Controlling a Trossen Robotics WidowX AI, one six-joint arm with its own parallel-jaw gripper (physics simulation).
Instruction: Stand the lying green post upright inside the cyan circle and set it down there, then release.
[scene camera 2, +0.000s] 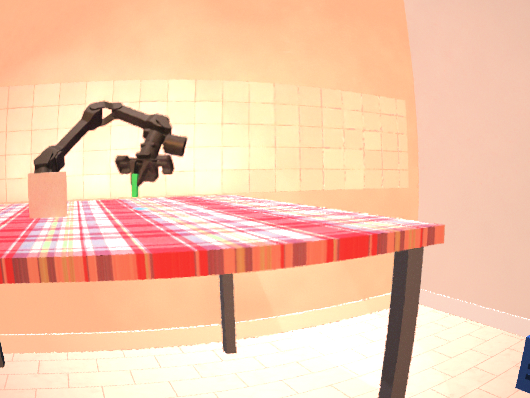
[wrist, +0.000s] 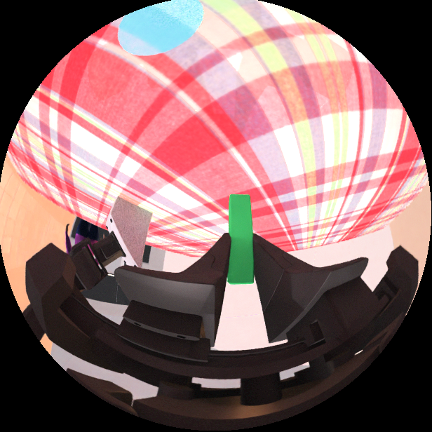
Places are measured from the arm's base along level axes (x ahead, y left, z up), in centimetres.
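Pixels of known places: gripper, fingertip midpoint: (scene camera 2: 134, 185); arm's base at its link origin: (scene camera 2: 42, 188).
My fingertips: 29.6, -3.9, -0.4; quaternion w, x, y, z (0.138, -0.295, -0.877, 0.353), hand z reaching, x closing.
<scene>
For each thing: its top centre in the pictures, then the offset to it from my fingertips, as dx, dy, dz. "spot": a spot on its surface instead. Level surfaces: height alone.
- green post at its top centre: (scene camera 2: 135, 173) +0.2, +0.3, +3.4
- cyan circle at a spot on its surface: (scene camera 2: 141, 209) spot: +4.7, +13.3, -8.0
- table at its surface level: dz -7.9
The green post (scene camera 2: 134, 185) (wrist: 240, 240) is held between the fingers of my gripper (scene camera 2: 139, 181) (wrist: 239, 238), which is shut on it. In the scene view the post looks upright, and its lower end shows near the far edge of the table; its exact height over the cloth is hard to tell. The cyan circle (scene camera 2: 141, 209) (wrist: 161, 26) lies flat on the table, at the top left of the wrist view and apart from the post there. In the scene view the circle is a thin, faint patch.
The table (scene camera 2: 280, 235) has a red and white checked top. A pinkish block (scene camera 2: 47, 195) (wrist: 131, 227) stands at the left of the scene view, in front of the arm's base. A tiled wall (scene camera 2: 300, 140) rises behind the table.
</scene>
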